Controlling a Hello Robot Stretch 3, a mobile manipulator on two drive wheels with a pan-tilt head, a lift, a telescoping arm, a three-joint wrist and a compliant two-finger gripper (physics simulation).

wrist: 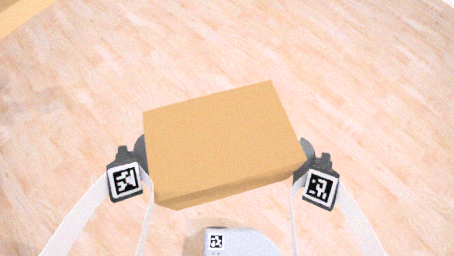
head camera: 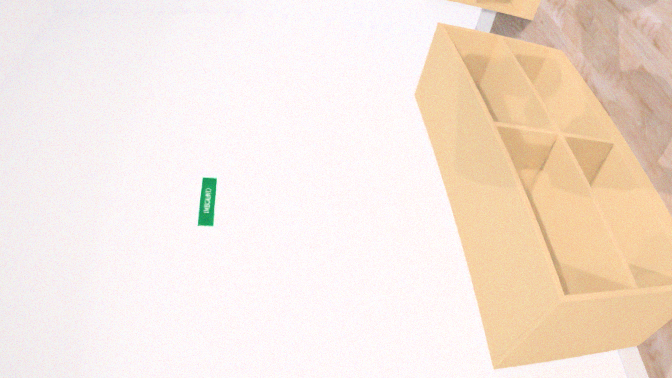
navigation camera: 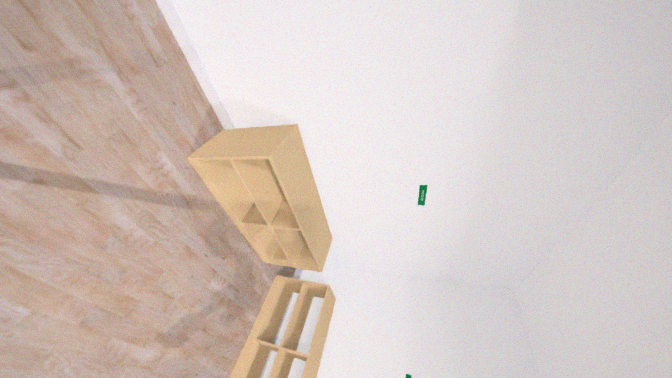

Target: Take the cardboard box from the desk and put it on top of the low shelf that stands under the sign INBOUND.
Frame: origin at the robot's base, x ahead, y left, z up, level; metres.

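Seen in the pictures: gripper, between the fingertips: (wrist: 223, 153).
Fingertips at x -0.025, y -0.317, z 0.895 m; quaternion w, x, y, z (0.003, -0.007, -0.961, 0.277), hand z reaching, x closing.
Pixels of each thing's middle, then the offset from my fingertips to it. Level surfaces: height alone.
- cardboard box, middle of its body: (wrist: 221, 148) 0.002 m ahead, 0.003 m left, 0.027 m up
- low shelf, height of its surface: 0.285 m down
- green INBOUND sign, middle of its body: (head camera: 207, 200) (navigation camera: 422, 195) 1.671 m ahead, 0.463 m left, 0.505 m up
- Wooden floor, height of its surface: 0.895 m down
The cardboard box (wrist: 220, 135) is held between the two fingertips in the wrist view, tilted a little, with floor visible around it. My gripper (wrist: 223, 153) is shut on the box, one finger pad on its left side and one on its right. The low shelf (head camera: 457, 165) (navigation camera: 302, 195) stands against the white wall, with four compartments and a bare top board. The head view shows it sideways at the right; the navigation view shows it left of centre. The green INBOUND sign (head camera: 207, 202) is on the wall above it. The desk does not show.
A second, similar shelf (navigation camera: 322, 330) (head camera: 525, 11) stands beyond a narrow gap from the first. A green sign (navigation camera: 422, 195) is on the wall in the navigation view. A wood-coloured edge (wrist: 22, 15) shows at the wrist view's top left. Wooden floor (navigation camera: 100, 250) lies before the shelves.
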